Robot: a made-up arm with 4 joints.
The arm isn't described. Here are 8 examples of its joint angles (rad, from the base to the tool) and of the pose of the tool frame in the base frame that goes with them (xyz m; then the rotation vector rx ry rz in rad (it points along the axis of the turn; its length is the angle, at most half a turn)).
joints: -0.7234 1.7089 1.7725 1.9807
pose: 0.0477 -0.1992 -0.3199 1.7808 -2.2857 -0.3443
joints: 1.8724 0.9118 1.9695 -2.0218
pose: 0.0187 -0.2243 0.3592 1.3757 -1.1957 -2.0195
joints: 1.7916 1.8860 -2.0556 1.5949
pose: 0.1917 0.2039 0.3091 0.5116 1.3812 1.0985
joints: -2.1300 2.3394 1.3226 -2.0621
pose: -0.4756 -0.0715 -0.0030 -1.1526 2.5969 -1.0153
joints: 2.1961 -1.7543 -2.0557 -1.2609
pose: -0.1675 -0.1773 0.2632 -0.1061 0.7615 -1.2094
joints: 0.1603 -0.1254 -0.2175 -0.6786
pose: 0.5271 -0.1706 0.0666 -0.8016 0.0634 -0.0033
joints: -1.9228 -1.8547 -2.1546 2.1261
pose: 0.0157 -0.1018 -0.0129 -1.4663 0.4226 -1.2075
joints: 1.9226 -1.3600 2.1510 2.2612
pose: -0.1421 0.1747 0.3289 -1.4619 -0.5805 1.6545
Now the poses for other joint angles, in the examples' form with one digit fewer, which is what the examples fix.
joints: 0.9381 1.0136 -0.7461 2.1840
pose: 0.522 0.094 0.245 2.701 0.829 0.707
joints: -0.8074 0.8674 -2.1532 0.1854
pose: -0.155 0.009 -0.262 1.019 2.812 0.539
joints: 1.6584 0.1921 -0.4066 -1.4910
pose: 0.178 -0.114 0.640 -1.172 -1.111 -0.769
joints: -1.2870 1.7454 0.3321 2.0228
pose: -0.108 0.027 -0.457 -2.202 0.903 1.569
